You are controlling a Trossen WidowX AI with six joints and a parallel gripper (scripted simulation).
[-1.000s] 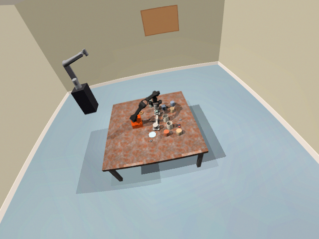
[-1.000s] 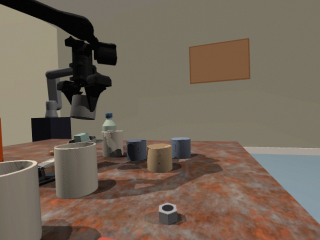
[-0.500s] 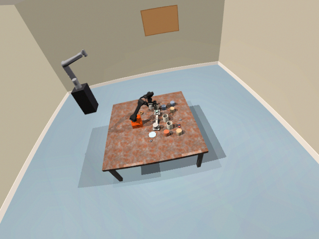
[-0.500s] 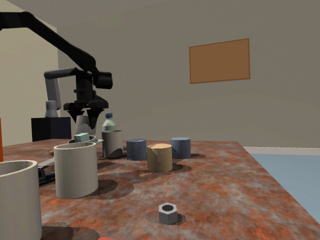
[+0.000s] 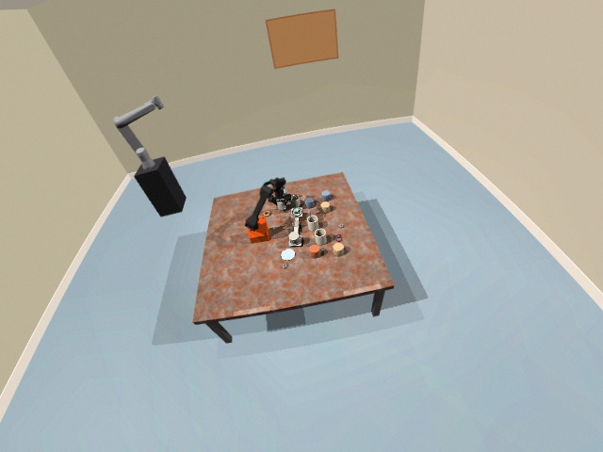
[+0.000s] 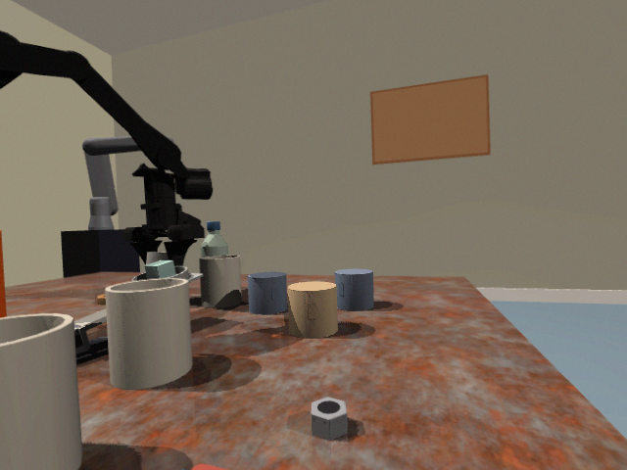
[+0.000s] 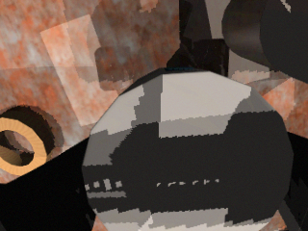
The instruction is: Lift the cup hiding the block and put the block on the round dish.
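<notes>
The pale blue round dish is 2 cm behind my gripper tip, 48 cm to the right of it and 6 cm below it. Round my gripper tip: bottle 4 cm ahead, 12 cm to the left, 5 cm above.
</notes>
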